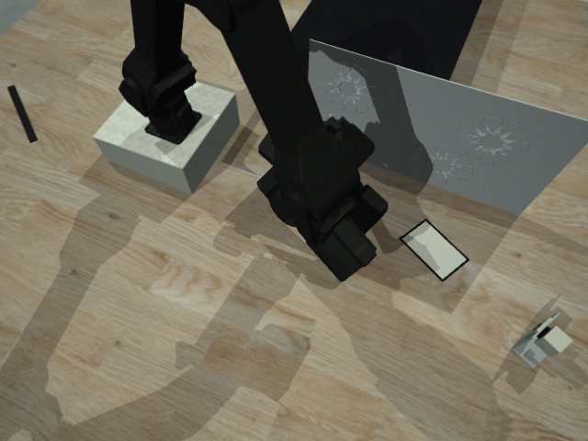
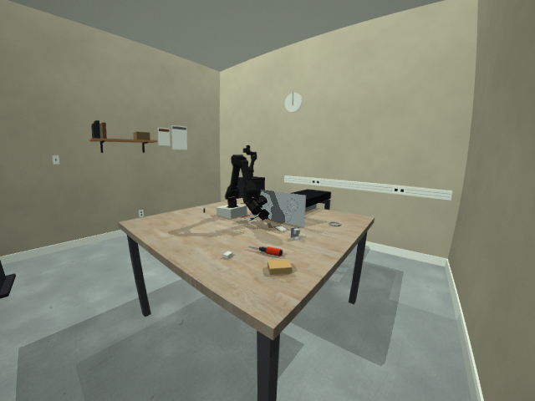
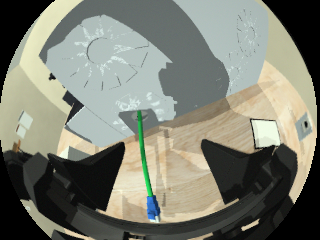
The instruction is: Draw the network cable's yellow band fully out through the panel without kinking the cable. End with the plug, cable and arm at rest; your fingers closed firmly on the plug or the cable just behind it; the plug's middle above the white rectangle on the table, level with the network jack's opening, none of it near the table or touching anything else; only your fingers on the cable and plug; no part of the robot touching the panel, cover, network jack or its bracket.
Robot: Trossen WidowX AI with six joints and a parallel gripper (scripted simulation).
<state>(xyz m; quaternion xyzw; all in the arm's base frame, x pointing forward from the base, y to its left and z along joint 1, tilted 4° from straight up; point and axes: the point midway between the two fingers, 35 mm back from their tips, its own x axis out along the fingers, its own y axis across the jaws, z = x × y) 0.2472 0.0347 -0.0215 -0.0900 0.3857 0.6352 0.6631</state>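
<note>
Now: the blue plug 4 cm behind my hand, 5 cm to the right of it and 4 cm below it. From my hand the other things lie so: screwdriver (32 cm ahead, 33 cm to the right, 5 cm below); then orange cable (41 cm behind, 31 cm to the left, 6 cm below); then white rectangle (18 cm ahead, 2 cm to the right, 6 cm below).
</note>
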